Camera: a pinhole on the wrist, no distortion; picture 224 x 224 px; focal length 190.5 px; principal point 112.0 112.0 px. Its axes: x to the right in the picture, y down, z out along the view. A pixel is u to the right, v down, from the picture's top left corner.
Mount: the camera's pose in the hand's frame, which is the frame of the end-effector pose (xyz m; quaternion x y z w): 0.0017 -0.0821 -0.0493 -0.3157 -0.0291 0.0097 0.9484
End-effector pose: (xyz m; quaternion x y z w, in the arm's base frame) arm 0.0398 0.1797 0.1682 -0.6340 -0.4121 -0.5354 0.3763
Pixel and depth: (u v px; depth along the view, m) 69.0 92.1 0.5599
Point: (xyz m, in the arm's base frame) 0.3697 0.4768 -0.0573
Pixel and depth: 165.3 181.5 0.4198
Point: 0.3956 0.2630 0.2210
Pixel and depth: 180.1 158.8 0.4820
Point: 0.4376 0.3320 0.2605
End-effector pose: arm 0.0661 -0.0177 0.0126 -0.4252 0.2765 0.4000 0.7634
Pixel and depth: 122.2 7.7 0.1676
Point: 0.1243 0.0868 0.1038
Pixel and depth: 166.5 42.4 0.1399
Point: 0.1233 0.0654 0.0498
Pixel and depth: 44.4 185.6 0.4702
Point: -0.3051 0.1995 0.1170
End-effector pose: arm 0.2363 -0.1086 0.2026 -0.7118 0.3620 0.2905 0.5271
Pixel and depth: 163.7 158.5 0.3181
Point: 0.1274 0.0017 0.0097
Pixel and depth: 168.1 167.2 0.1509
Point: 0.2189 -0.0791 0.1361
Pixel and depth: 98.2 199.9 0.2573
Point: 0.0785 -0.0511 0.1156
